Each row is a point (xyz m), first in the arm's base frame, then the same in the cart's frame.
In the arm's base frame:
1: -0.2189 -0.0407 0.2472
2: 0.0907 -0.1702 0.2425
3: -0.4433 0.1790 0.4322
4: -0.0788 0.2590 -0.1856
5: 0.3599 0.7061 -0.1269
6: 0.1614 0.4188 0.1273
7: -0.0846 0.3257 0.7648
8: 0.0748 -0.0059 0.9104
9: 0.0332 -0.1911 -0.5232
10: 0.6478 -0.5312 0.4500
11: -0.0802 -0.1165 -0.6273
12: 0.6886 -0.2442 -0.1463
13: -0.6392 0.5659 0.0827
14: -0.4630 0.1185 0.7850
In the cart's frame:
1: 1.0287 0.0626 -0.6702
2: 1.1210 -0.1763 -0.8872
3: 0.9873 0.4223 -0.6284
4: 0.5170 -0.1176 -0.7198
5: 0.2173 -0.0587 -1.2699
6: 0.6021 0.0454 -1.1036
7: 1.0945 0.5281 -1.1164
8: 1.4387 0.3500 -1.1961
9: 0.6314 -0.6453 -0.5261
10: 1.5257 -0.5408 -1.3197
11: 0.5073 -0.6098 -0.4137
12: 0.9161 -0.7800 -1.2154
13: 0.4671 0.5211 -0.4554
14: 1.2658 0.6231 -0.7315

